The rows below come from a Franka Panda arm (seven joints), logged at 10 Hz.
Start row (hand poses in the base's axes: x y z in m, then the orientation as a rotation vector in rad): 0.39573 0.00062 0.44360 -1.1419 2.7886 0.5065
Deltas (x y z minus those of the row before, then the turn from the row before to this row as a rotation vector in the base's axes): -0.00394 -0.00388 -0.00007 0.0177 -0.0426 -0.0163; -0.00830 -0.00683 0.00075 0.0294 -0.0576 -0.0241; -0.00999 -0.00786 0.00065 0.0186 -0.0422 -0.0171; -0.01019 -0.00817 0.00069 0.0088 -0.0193 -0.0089; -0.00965 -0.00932 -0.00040 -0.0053 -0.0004 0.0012; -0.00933 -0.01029 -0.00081 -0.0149 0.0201 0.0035; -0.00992 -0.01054 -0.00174 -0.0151 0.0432 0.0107; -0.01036 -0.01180 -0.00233 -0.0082 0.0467 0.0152; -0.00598 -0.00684 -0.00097 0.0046 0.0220 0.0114; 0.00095 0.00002 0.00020 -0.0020 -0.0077 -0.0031; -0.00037 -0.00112 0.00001 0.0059 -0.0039 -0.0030; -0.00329 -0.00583 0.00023 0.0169 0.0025 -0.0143
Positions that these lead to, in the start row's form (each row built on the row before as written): 0.39179 -0.00326 0.44353 -1.1121 2.7494 0.4983; 0.38349 -0.01009 0.44428 -1.0683 2.6940 0.4940; 0.37350 -0.01795 0.44493 -1.0381 2.6545 0.4870; 0.36331 -0.02612 0.44562 -1.0229 2.6366 0.4840; 0.35366 -0.03544 0.44522 -1.0261 2.6385 0.4773; 0.34433 -0.04573 0.44441 -1.0358 2.6622 0.4718; 0.33441 -0.05627 0.44267 -1.0564 2.7033 0.4823; 0.32405 -0.06807 0.44034 -1.0818 2.7419 0.5051; 0.31807 -0.07491 0.43937 -1.0979 2.7536 0.5278; 0.31902 -0.07489 0.43957 -1.0936 2.7494 0.5194; 0.31865 -0.07601 0.43958 -1.0878 2.7440 0.5241; 0.31536 -0.08184 0.43981 -1.0636 2.7423 0.5460
